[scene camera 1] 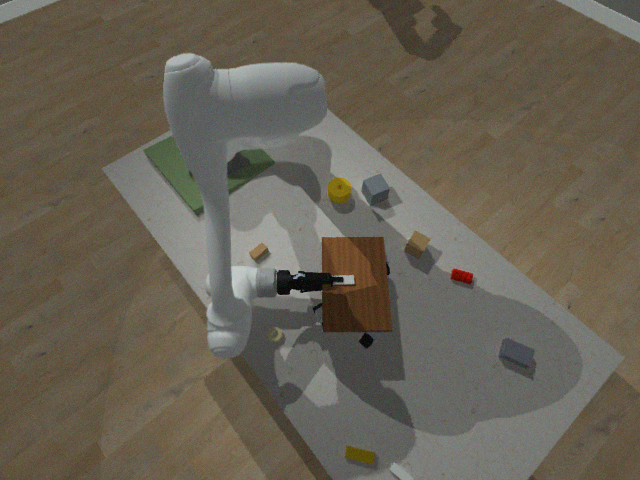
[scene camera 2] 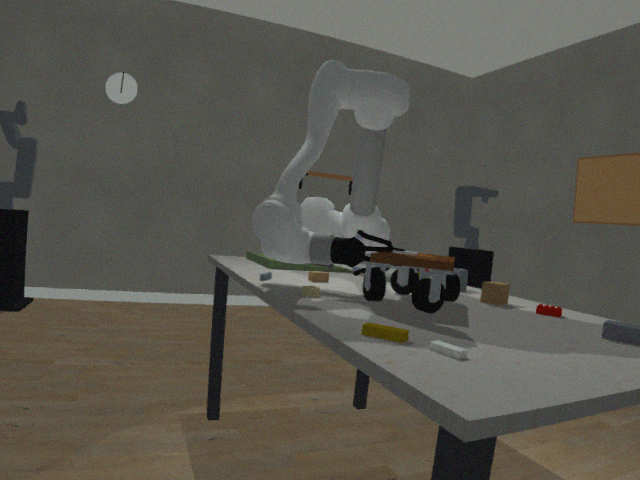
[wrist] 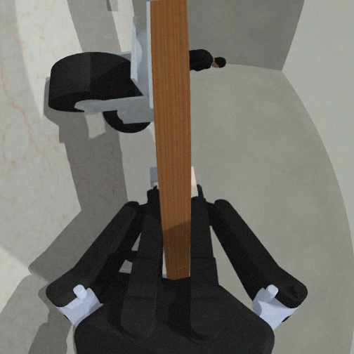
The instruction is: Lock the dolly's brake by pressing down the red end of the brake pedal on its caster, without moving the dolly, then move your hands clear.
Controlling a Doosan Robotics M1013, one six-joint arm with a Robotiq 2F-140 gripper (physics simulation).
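Places are measured from the arm's base along level axes (x ahead, y left, z up), in centimetres.
Pixels of known places: gripper, fingertip midpoint: [scene camera 1: 353,281].
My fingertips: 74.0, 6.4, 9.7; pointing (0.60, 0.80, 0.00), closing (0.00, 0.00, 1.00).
Note:
For each thing: its top centre in the pictures, then the offset to it from my fingertips, as dx, dy, dz. "spot": a spot on its surface instead.
- brown wooden deck at a spot on its surface: [scene camera 2: 423,262] spot: +14.0, -6.7, +0.3
- black wheel at its top centre: [scene camera 2: 430,279] [scene camera 1: 372,332] +14.8, -4.8, -3.5
- yellow cylinder at its top centre: [scene camera 1: 339,186] -33.3, +21.7, -6.8
- grey-blue cube at its top centre: [scene camera 2: 454,268] [scene camera 1: 376,184] -24.7, +31.9, -4.2
- red brick at its top centre: [scene camera 2: 549,306] [scene camera 1: 463,274] +18.3, +33.0, -9.1
- pale ring at its top centre: [scene camera 2: 311,286] [scene camera 1: 274,333] -4.1, -27.9, -9.3
- yellow bar at its top centre: [scene camera 2: 385,327] [scene camera 1: 360,455] +37.0, -28.0, -9.7
- grey block at its top centre: [scene camera 2: 625,324] [scene camera 1: 518,352] +45.3, +27.1, -8.1
The dolly has a brown wooden deck [scene camera 1: 356,315] [scene camera 2: 423,262] [wrist: 172,100] and black caster wheels, seen in the second scene view and the wrist view. My gripper [scene camera 1: 343,280] [scene camera 2: 397,255] [wrist: 177,177] is shut on the edge of the deck, with one finger above the board and one below it. In the first scene view the upper pad lies over the deck's left part. A black wheel [scene camera 2: 428,295] [wrist: 92,80] stands under the deck. A tiny reddish spot shows beneath the deck in the second scene view, too small to identify. The brake pedal cannot be made out clearly.
Around the dolly are a yellow cylinder [scene camera 1: 339,190], a grey-blue cube [scene camera 1: 375,189], tan blocks [scene camera 1: 417,244] [scene camera 1: 258,252], a red brick [scene camera 1: 461,275] [scene camera 2: 549,310], a pale ring [scene camera 1: 275,334], a yellow bar [scene camera 1: 360,455] [scene camera 2: 385,332] and a grey block [scene camera 1: 516,352].

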